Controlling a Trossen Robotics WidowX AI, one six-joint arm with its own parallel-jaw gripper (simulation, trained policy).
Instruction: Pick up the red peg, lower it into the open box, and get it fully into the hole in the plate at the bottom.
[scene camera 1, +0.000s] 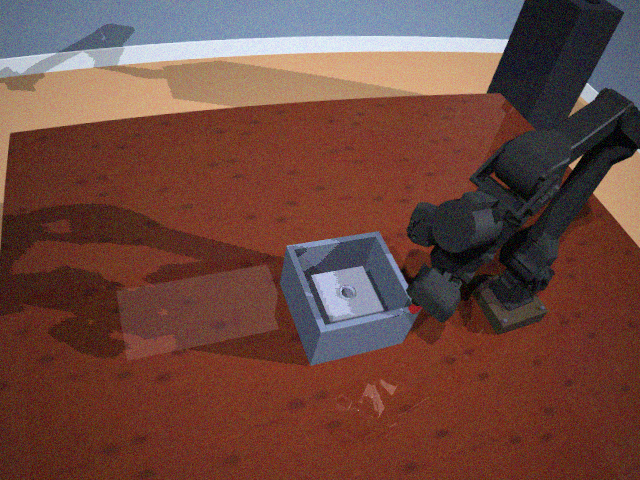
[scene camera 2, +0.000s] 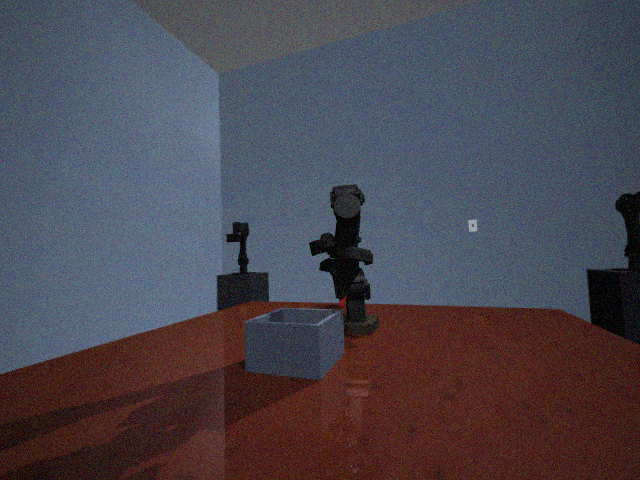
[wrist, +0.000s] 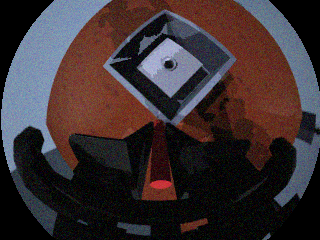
Path:
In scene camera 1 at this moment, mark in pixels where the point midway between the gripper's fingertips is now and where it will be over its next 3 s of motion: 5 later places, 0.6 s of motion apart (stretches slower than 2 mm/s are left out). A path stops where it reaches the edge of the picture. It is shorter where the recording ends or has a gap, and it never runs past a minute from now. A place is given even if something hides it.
My gripper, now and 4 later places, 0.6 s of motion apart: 415, 300; 374, 279; 353, 280; 344, 286; 328, 278

